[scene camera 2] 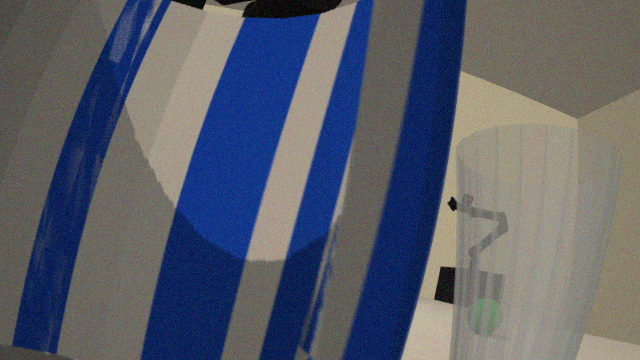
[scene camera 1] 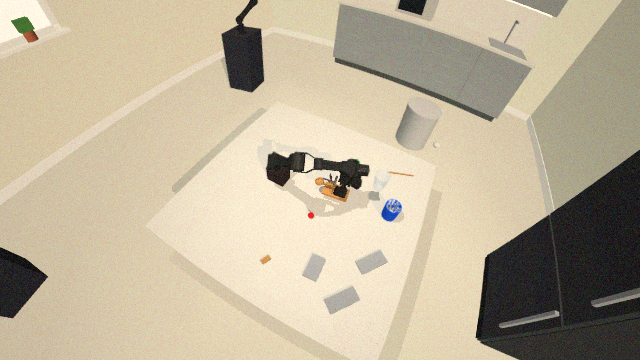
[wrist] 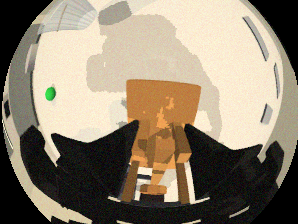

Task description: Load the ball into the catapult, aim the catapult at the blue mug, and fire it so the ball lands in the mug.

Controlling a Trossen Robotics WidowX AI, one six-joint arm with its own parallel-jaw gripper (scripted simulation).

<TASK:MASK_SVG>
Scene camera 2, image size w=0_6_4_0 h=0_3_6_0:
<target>clear glass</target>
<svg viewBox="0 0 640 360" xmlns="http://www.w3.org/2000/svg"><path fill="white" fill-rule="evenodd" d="M614 144L595 134L572 127L523 123L495 126L482 131L476 131L470 136L463 138L456 146L456 265L449 360L576 360L602 275L616 210L623 159L621 152Z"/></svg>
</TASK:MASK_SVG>
